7 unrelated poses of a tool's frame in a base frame.
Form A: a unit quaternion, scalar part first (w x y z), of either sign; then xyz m.
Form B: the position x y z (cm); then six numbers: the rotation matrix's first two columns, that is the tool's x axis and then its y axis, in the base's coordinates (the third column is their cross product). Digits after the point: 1 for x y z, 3 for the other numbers.
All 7 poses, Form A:
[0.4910, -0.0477, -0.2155, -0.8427, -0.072, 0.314, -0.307]
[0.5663, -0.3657, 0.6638, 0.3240, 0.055, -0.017, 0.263]
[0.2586, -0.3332, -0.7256, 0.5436, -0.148, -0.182, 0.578]
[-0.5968, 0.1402, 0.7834, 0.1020, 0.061, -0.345, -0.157]
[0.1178, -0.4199, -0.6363, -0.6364, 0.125, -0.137, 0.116]
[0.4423, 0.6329, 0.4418, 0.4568, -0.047, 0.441, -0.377]
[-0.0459, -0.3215, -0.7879, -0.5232, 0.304, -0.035, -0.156]
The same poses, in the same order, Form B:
[-7.2, 31.4, -30.7, -0.513, -0.807, 0.292, 0.848, -0.425, 0.316]
[5.5, -1.7, 26.3, -0.091, -0.119, -0.989, -0.852, 0.523, 0.016]
[-14.8, -18.2, 57.8, -0.644, 0.765, 0.013, 0.202, 0.187, -0.961]
[6.1, -34.5, -15.7, -0.248, 0.098, 0.964, 0.341, 0.940, -0.008]
[12.5, -13.7, 11.6, -0.620, 0.384, 0.684, 0.684, -0.163, 0.711]
[-4.7, 44.1, -37.7, 0.192, 0.963, 0.187, 0.155, -0.218, 0.963]
[30.4, -3.5, -15.6, -0.789, 0.555, 0.264, 0.459, 0.246, 0.854]

